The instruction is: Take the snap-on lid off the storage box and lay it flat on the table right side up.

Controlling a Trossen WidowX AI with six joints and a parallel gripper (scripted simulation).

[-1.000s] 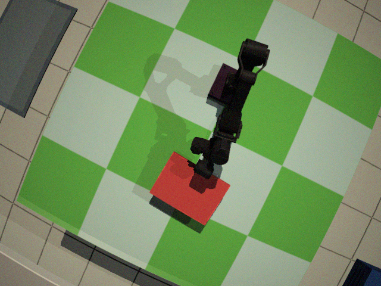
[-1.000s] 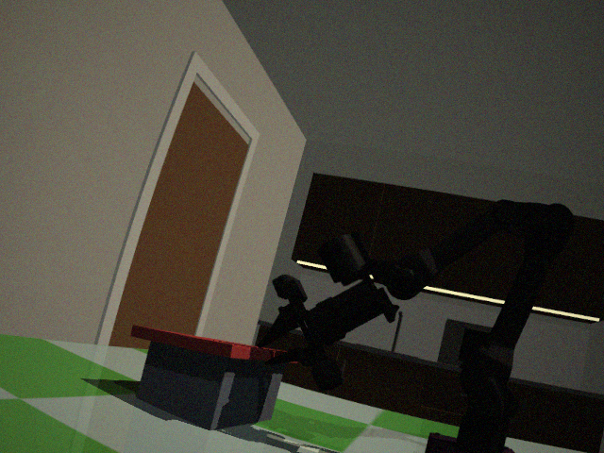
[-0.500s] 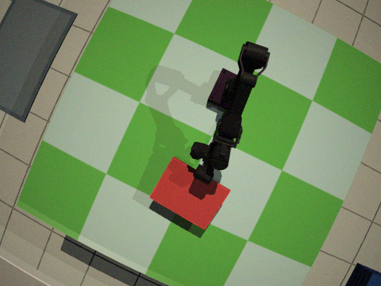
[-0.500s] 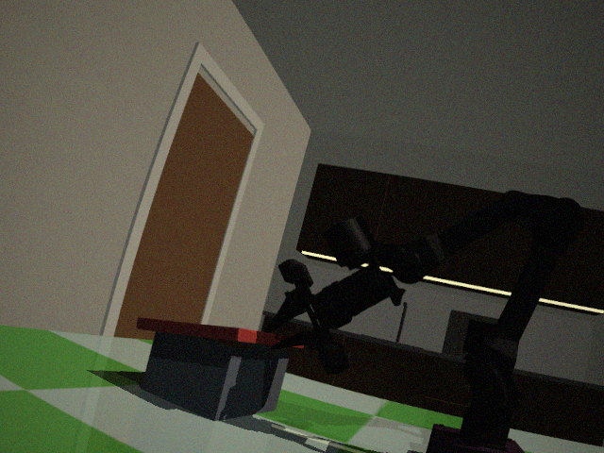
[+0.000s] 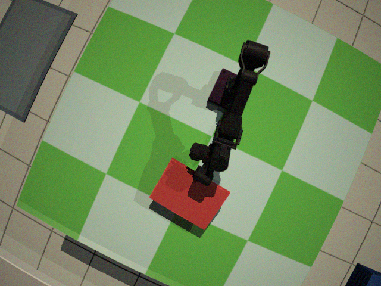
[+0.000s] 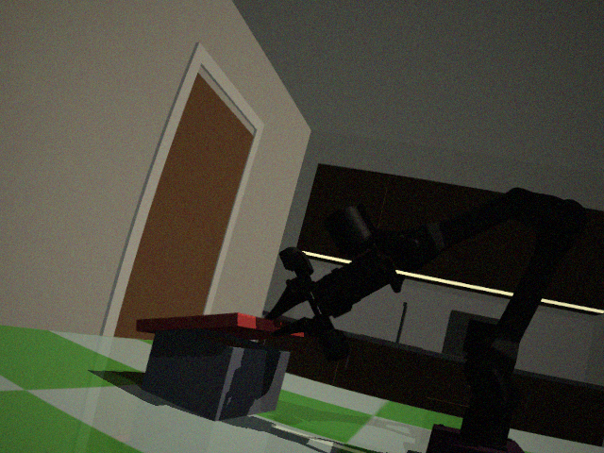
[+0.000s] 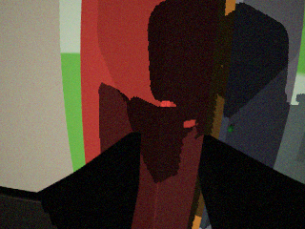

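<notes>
The flat red lid is 8 cm ahead of my gripper tip and 2 cm below it. Also, from my gripper tip: grey storage box (9 cm below, 7 cm ahead).
</notes>
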